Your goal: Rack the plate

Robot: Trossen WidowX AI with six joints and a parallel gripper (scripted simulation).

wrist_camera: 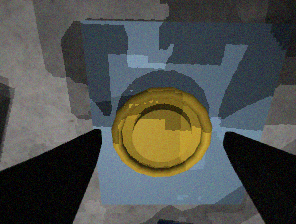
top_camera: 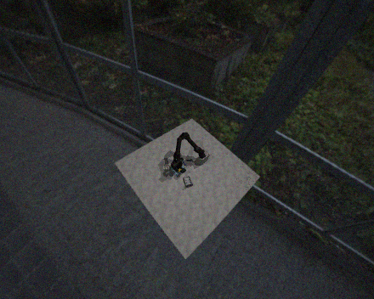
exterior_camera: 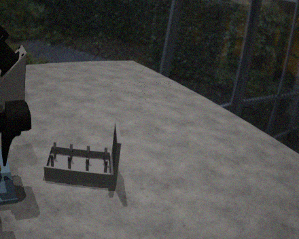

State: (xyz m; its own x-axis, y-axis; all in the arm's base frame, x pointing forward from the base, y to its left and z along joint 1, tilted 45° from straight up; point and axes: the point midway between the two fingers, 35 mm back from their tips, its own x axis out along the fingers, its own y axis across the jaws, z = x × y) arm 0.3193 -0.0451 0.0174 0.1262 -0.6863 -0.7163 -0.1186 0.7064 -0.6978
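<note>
My gripper tip is now 1 cm above the yellow plate. The rest, counted from my gripper tip: grey dish rack: 18 cm to the left, 1 cm behind; light blue mat: 2 cm below, 1 cm to the right; blue spoon: 12 cm behind, 7 cm to the right, 2 cm below.
</note>
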